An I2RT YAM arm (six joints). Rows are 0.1 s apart.
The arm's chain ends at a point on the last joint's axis. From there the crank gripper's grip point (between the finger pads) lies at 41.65 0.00 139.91 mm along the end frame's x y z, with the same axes.
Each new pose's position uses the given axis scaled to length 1; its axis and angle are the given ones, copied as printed.
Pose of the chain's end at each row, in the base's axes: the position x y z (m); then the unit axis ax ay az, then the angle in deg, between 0 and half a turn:
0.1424 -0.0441 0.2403 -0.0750 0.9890 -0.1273 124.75
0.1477 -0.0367 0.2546 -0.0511 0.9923 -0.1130 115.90
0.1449 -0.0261 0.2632 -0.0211 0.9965 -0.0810 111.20
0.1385 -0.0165 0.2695 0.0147 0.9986 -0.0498 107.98
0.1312 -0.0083 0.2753 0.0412 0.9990 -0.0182 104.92
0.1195 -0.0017 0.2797 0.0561 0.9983 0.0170 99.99
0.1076 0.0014 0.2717 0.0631 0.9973 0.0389 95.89
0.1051 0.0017 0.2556 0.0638 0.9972 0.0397 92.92
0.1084 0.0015 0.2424 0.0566 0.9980 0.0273 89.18
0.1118 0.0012 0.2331 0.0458 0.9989 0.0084 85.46
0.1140 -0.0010 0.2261 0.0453 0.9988 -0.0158 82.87
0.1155 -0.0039 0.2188 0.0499 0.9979 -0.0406 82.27
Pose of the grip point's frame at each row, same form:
0.2348 -0.0723 0.1309 -0.0750 0.9890 -0.1273 124.75
0.2557 -0.0601 0.1592 -0.0511 0.9923 -0.1130 115.90
0.2602 -0.0431 0.1753 -0.0211 0.9965 -0.0810 111.20
0.2584 -0.0287 0.1872 0.0147 0.9986 -0.0498 107.98
0.2555 -0.0156 0.1991 0.0412 0.9990 -0.0182 104.92
0.2501 -0.0032 0.2146 0.0561 0.9983 0.0170 99.99
0.2427 0.0031 0.2164 0.0631 0.9973 0.0389 95.89
0.2429 0.0030 0.2073 0.0638 0.9972 0.0397 92.92
0.2490 0.0008 0.2030 0.0566 0.9980 0.0273 89.18
0.2545 -0.0020 0.2027 0.0458 0.9989 0.0084 85.46
0.2578 -0.0082 0.2022 0.0453 0.9988 -0.0158 82.87
0.2593 -0.0156 0.1966 0.0499 0.9979 -0.0406 82.27

